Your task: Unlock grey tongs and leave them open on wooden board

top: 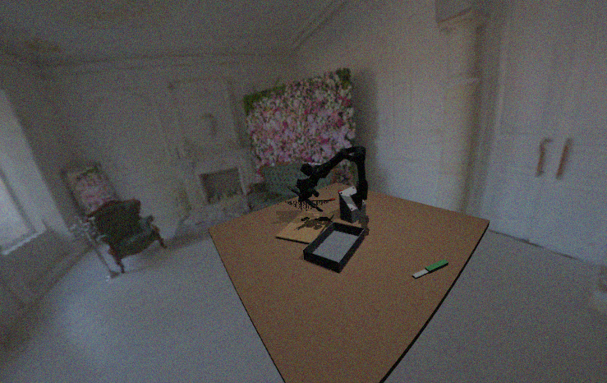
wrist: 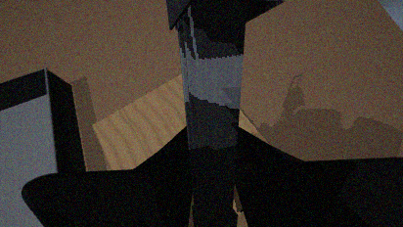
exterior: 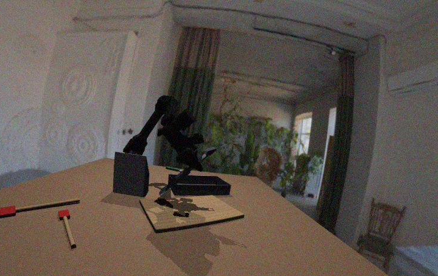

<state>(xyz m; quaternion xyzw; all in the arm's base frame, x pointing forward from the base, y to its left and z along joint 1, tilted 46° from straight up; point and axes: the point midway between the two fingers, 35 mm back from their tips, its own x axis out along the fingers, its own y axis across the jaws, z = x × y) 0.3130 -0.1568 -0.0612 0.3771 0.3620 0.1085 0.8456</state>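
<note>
Now: the wooden board 170 mm below my gripper tip, 20 mm behind it and 10 mm to the left of it. Also, from my gripper tip: roasting tin 310 mm to the left, 150 mm below, 10 mm ahead; red spatula 560 mm behind, 190 mm to the right, 170 mm below.
</note>
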